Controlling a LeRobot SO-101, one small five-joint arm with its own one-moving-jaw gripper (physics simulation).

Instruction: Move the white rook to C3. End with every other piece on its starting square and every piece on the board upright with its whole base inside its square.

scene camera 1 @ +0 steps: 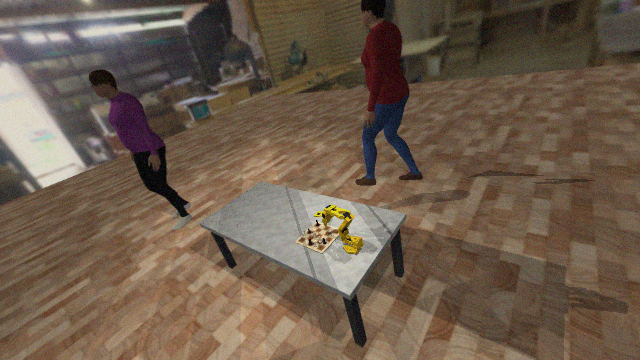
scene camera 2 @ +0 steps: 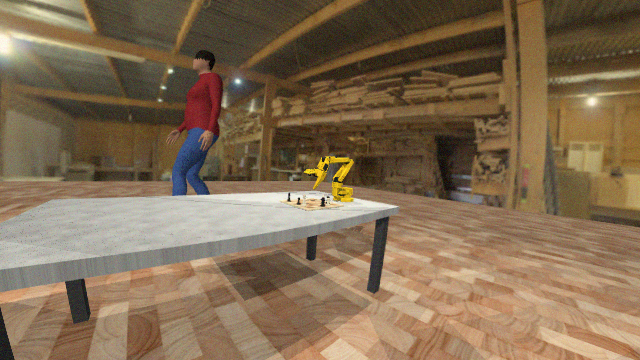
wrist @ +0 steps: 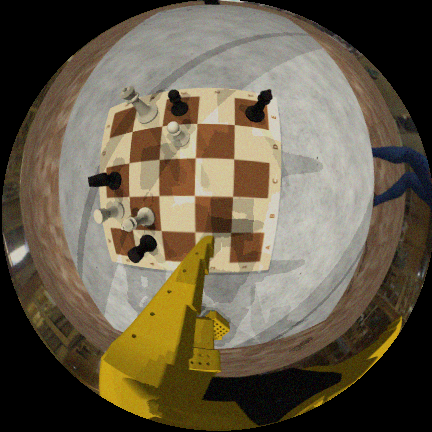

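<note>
The white rook, with a flat top, stands upright on B5 near the board's edge; it is too small to make out in the scene views. C3 is a bare brown square of the chessboard. A white piece stands on B4 right beside the rook, a black piece on A4 and a black piece on C5. My gripper is fully open, empty and high above the board. Its fixed jaw shows with its tip drawn over A2; the moving jaw is swung wide.
A tall white piece stands on E4, a white pawn on D3, a black piece on E3 and another black piece on E1. The board lies on a grey table beside the arm's base. People stand beyond the table.
</note>
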